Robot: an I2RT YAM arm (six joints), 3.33 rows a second.
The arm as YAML. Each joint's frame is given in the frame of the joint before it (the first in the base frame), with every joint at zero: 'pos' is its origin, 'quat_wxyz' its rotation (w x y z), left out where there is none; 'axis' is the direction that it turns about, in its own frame. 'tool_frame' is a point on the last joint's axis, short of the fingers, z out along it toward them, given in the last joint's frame.
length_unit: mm
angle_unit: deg
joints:
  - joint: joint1
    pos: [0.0, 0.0, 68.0]
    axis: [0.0, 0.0, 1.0]
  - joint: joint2
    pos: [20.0, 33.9, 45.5]
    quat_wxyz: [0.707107, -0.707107, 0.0, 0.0]
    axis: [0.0, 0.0, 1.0]
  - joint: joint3
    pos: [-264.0, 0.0, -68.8]
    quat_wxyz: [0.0, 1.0, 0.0, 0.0]
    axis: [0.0, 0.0, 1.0]
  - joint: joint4
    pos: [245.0, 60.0, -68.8]
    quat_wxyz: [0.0, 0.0, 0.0, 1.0]
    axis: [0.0, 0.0, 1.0]
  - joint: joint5
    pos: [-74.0, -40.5, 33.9]
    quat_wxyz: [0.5, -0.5, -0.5, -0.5]
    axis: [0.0, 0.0, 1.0]
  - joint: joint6
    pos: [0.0, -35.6, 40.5]
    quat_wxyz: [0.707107, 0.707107, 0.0, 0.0]
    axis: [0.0, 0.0, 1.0]
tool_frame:
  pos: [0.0, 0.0, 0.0]
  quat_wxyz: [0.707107, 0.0, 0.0, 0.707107]
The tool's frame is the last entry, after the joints.
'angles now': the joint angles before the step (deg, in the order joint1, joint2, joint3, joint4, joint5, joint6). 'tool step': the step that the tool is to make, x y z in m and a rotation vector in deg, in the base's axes. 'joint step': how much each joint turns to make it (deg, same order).
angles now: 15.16, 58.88, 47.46, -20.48, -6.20, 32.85
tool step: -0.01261, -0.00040, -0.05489, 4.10, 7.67, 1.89
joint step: -0.04, -0.92, -10.92, 4.24, -4.98, 3.84
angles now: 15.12, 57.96, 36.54, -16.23, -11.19, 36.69
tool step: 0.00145, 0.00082, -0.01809, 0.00, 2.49, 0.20
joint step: 0.02, 1.98, -2.49, 2.15, -0.55, 0.40
